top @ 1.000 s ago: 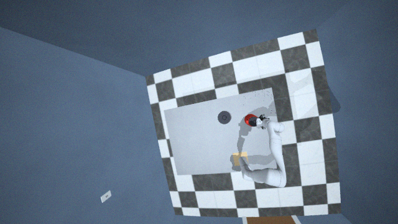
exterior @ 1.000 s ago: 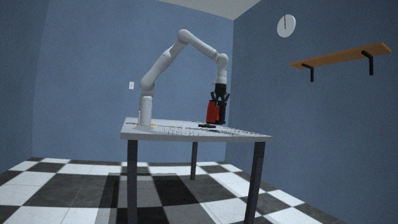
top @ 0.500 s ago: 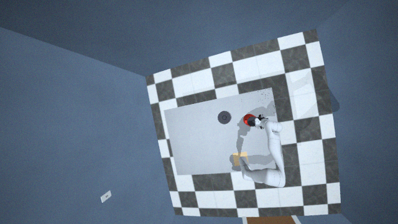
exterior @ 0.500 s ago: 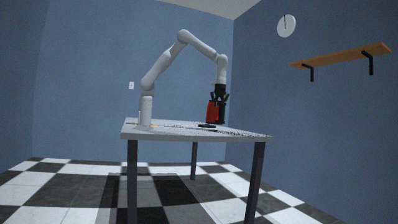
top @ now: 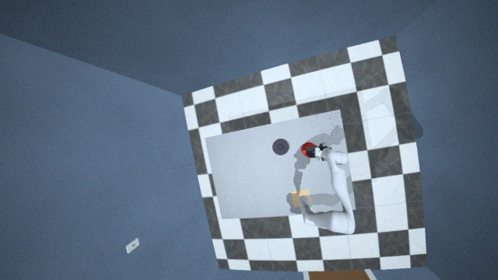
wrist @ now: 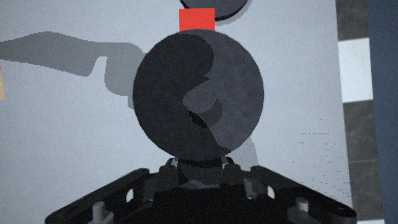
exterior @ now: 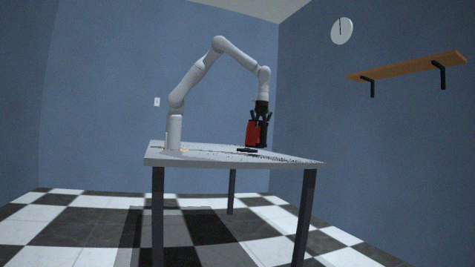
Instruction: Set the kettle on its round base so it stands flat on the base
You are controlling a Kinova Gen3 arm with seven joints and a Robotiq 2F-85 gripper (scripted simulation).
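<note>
Now: hand 40 mm above the red kettle and 30 mm to the right of it. Also, from my hand: round black base 300 mm to the left, 170 mm below, 50 mm ahead.
</note>
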